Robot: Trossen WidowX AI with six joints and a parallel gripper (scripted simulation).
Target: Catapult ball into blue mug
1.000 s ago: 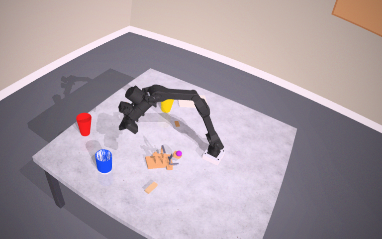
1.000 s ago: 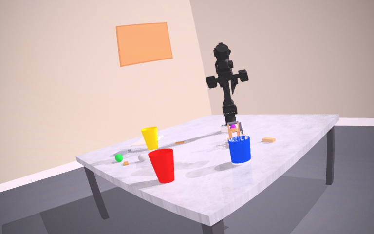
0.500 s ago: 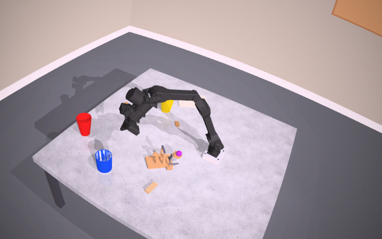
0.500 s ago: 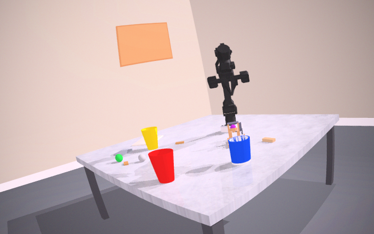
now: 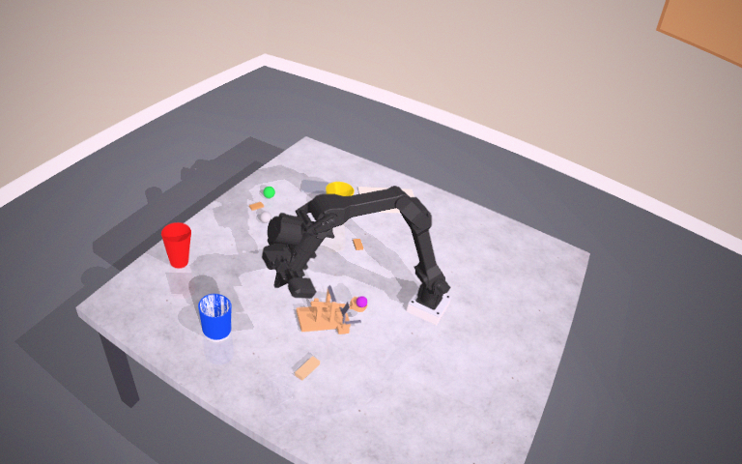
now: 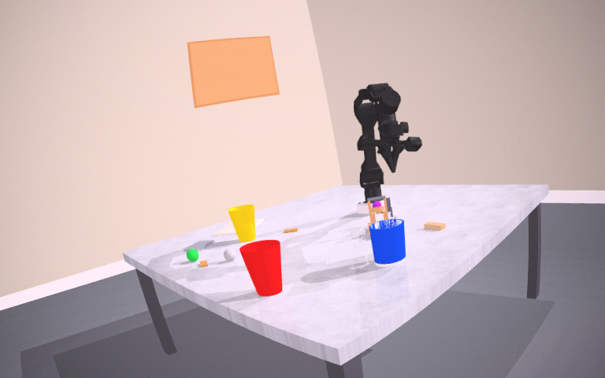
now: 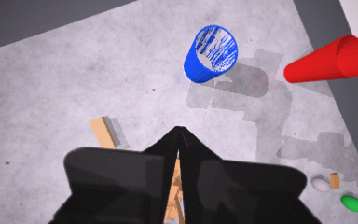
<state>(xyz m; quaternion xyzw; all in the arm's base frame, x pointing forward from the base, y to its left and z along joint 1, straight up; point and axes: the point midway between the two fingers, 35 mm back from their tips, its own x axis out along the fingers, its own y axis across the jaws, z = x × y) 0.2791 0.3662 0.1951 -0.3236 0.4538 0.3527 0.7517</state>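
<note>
Right now the purple ball is 140 mm behind my gripper tip, 220 mm to the right of it and 140 mm below it. The rest, counted from my gripper tip: wooden catapult 110 mm behind, 170 mm to the right, 150 mm below; blue mug 140 mm ahead, 80 mm to the left, 170 mm below; red cup 430 mm ahead, 60 mm to the right, 170 mm below.
</note>
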